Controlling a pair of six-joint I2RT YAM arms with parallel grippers.
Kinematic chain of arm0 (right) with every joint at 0, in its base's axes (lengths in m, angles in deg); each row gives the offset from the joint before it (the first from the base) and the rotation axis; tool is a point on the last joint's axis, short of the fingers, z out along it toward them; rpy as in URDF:
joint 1: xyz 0 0 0.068 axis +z
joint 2: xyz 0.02 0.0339 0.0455 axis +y
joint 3: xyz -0.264 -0.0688 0 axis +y
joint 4: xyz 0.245 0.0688 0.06 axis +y
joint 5: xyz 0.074 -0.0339 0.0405 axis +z
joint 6: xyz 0.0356 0 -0.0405 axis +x
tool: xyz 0 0 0 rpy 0 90 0
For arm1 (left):
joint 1: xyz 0 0 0.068 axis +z
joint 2: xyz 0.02 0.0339 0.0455 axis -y
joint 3: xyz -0.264 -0.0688 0 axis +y
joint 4: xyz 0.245 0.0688 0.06 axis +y
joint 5: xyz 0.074 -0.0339 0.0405 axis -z
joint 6: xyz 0.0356 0 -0.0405 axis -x
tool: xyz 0 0 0 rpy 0 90 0
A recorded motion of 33 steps. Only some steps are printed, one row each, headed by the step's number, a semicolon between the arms.
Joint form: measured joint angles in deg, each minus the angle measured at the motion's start. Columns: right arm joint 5, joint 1, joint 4, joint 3, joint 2, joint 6; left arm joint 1, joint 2, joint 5, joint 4, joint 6, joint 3.
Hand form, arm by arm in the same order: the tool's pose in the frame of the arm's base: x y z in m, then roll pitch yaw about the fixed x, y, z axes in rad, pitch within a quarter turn. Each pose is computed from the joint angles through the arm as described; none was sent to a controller.
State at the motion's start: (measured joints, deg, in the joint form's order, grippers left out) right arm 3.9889 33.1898 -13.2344 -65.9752 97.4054 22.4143; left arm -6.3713 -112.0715 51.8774 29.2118 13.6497 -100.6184
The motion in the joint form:
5: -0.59 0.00 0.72 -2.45 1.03 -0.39; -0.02 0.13 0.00 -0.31 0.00 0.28
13: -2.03 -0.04 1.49 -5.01 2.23 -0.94; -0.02 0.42 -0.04 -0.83 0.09 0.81
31: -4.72 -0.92 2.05 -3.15 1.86 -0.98; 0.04 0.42 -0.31 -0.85 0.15 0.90
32: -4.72 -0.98 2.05 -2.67 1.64 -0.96; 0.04 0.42 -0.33 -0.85 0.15 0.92
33: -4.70 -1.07 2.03 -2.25 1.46 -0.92; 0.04 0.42 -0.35 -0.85 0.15 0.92
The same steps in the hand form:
5: 0.3381 0.2237 0.2711 2.2468 1.0705 2.8255; 0.4378 -0.0772 0.3055 -2.1062 0.6666 -3.0667
13: 0.3450 0.2268 0.2771 2.2506 1.0902 2.8070; 0.4369 -0.0771 0.3053 -2.1050 0.6701 -3.0648
31: 0.3454 0.2175 0.2673 2.3308 1.0798 2.8181; 0.4371 -0.0766 0.3047 -2.1086 0.6686 -3.0620
32: 0.3443 0.2164 0.2659 2.3377 1.0767 2.8231; 0.4371 -0.0765 0.3046 -2.1090 0.6683 -3.0620
33: 0.3436 0.2152 0.2646 2.3429 1.0736 2.8261; 0.4371 -0.0765 0.3046 -2.1093 0.6683 -3.0619

